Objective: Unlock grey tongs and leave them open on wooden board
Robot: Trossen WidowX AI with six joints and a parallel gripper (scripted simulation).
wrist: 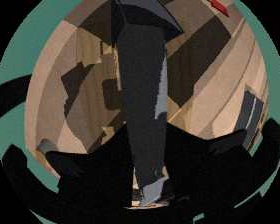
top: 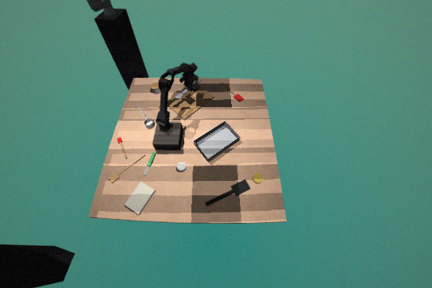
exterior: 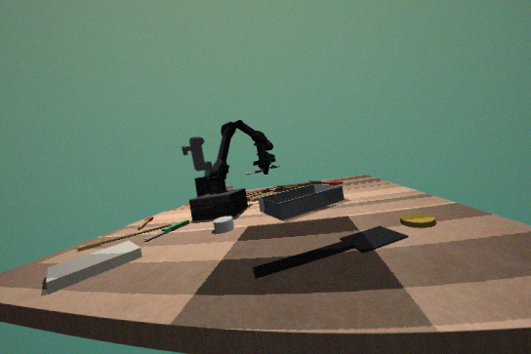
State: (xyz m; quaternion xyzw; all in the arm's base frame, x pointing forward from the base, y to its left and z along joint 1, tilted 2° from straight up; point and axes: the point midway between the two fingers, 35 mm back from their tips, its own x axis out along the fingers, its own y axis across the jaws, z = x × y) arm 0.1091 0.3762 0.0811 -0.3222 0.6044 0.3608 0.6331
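Right now the wooden board is 12 cm below my gripper tip, 1 cm to the right of it and 1 cm behind it. From my gripper tip the other things lie so: roasting tin: 38 cm to the right, 30 cm ahead, 10 cm below; then white cylinder: 63 cm to the right, 11 cm below, 9 cm ahead; then red-headed tool: 36 cm ahead, 15 cm to the left, 12 cm below.
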